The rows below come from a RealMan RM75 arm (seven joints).
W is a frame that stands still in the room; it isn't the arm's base.
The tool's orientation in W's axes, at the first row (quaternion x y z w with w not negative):
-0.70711, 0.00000, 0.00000, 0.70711
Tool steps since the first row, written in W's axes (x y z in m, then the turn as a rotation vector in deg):
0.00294, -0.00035, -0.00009, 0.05, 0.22, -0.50
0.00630, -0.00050, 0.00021, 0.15, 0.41, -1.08
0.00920, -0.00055, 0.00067, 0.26, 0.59, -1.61
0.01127, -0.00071, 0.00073, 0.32, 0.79, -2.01
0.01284, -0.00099, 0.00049, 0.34, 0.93, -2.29
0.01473, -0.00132, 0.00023, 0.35, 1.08, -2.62
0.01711, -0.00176, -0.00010, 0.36, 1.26, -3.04
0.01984, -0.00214, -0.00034, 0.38, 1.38, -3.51
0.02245, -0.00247, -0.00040, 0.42, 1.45, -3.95
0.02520, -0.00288, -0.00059, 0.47, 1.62, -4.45
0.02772, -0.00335, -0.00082, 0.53, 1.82, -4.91
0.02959, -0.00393, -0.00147, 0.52, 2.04, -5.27
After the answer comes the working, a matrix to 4 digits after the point.
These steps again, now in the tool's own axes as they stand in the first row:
0.00294, 0.00009, -0.00035, 0.05, 0.50, 0.22
0.00630, -0.00021, -0.00050, 0.15, 1.08, 0.41
0.00920, -0.00067, -0.00055, 0.26, 1.61, 0.59
0.01127, -0.00073, -0.00071, 0.32, 2.01, 0.79
0.01284, -0.00049, -0.00099, 0.34, 2.29, 0.93
0.01473, -0.00023, -0.00132, 0.35, 2.62, 1.08
0.01711, 0.00010, -0.00176, 0.36, 3.04, 1.26
0.01984, 0.00034, -0.00214, 0.38, 3.51, 1.38
0.02245, 0.00040, -0.00247, 0.42, 3.95, 1.45
0.02520, 0.00059, -0.00288, 0.47, 4.45, 1.62
0.02772, 0.00082, -0.00335, 0.53, 4.91, 1.82
0.02959, 0.00147, -0.00393, 0.52, 5.27, 2.04

The tool's axes in the first row as the columns of a matrix, in W's axes (rounded; the answer above uses it unrounded):
1.0000, 0.0000, 0.0000
0.0000, 0.0000, 1.0000
0.0000, -1.0000, 0.0000

